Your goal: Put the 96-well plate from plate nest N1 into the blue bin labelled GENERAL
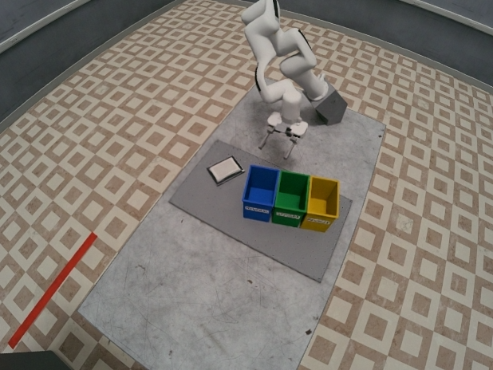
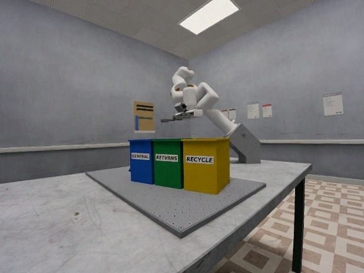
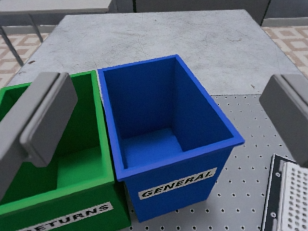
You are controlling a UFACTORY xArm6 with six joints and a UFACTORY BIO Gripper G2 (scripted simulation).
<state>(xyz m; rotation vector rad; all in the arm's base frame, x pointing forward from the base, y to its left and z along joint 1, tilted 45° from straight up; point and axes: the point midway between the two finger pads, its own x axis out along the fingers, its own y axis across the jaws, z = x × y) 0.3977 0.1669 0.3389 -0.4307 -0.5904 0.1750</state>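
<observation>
The white 96-well plate lies 26 cm below my hand, 23 cm to the right of it and 4 cm ahead of it. From my hand the other things lie so: blue general bin: 19 cm below, 12 cm ahead, 1 cm to the left; then green returns bin: 19 cm below, 14 cm to the left, 8 cm ahead; then yellow recycle bin: 26 cm to the left, 19 cm below, 4 cm ahead.
</observation>
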